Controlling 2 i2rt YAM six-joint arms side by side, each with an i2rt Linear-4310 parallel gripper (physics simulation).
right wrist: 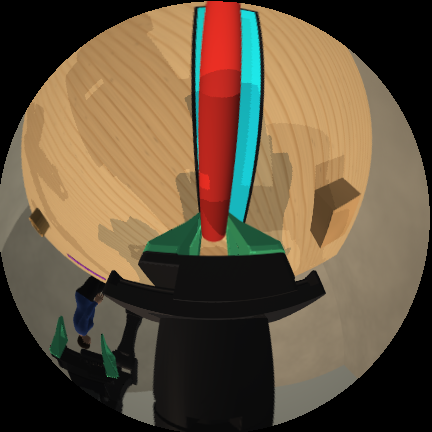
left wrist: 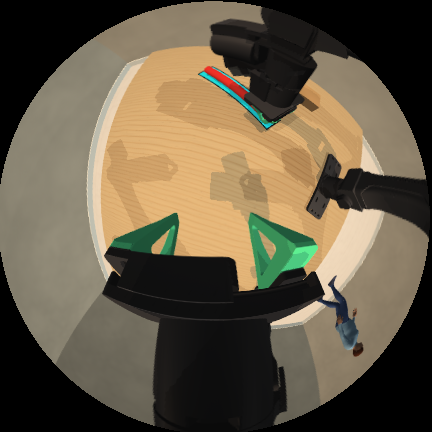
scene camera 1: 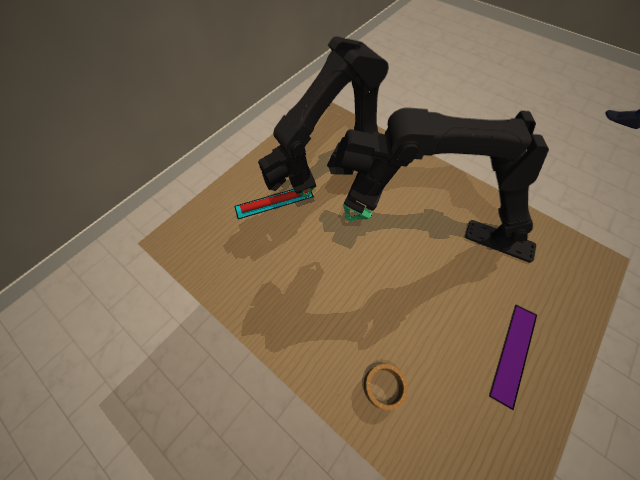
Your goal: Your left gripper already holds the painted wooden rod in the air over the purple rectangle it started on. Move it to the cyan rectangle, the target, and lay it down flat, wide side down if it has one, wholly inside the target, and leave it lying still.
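Seen in the pictures: left gripper, between the fingertips: [right wrist: 79,326] [left wrist: 213,217] [scene camera 1: 353,208]; right gripper, between the fingertips: [right wrist: 213,216] [left wrist: 266,118] [scene camera 1: 305,193]; left arm's base, origin of its link: [scene camera 1: 499,241]; right arm's base, origin of its link: [left wrist: 324,185].
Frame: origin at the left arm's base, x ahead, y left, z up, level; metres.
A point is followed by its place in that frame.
Note:
The red painted rod [scene camera 1: 273,200] @(z 0.030, x 0.186, y -0.693 m) [left wrist: 227,82] @(z 0.030, x 0.199, y -0.707 m) [right wrist: 218,120] @(z 0.034, x 0.166, y -0.683 m) is level, along and over the cyan rectangle [scene camera 1: 238,212] @(z 0.001, x 0.261, y -0.787 m) [left wrist: 204,73] [right wrist: 251,60]. Its near end is between the fingers of my right gripper [scene camera 1: 307,193] @(z 0.012, x 0.103, y -0.619 m) [left wrist: 267,119] @(z 0.012, x 0.103, y -0.619 m) [right wrist: 214,216] @(z 0.012, x 0.103, y -0.619 m), which is shut on it, low at the rectangle's right end in the scene view. The fingers hide part of that end, so I cannot tell whether the rod is wholly inside or touches the table. My left gripper [scene camera 1: 356,217] @(z 0.179, x 0.201, y -0.423 m) [left wrist: 213,217] @(z 0.179, x 0.201, y -0.423 m) [right wrist: 79,326] @(z 0.179, x 0.201, y -0.423 m) is open and empty, above the table, right of the rod in the scene view. The purple rectangle [scene camera 1: 513,356] @(z 0.001, x 0.325, y 0.092 m) is bare.
A wooden ring [scene camera 1: 387,406] @(z 0.050, x 0.574, y -0.169 m) stands near the front table edge in the scene view. The left arm's black base plate [scene camera 1: 478,235] @(z 0.010, x 0.015, y -0.065 m) [left wrist: 319,205] @(z 0.010, x -0.098, y -0.426 m) sits on the table at the right. The two arms' wrists are close together. A brown block-like shape [right wrist: 322,212] @(z 0.023, x 0.017, y -0.727 m) shows in the right wrist view.

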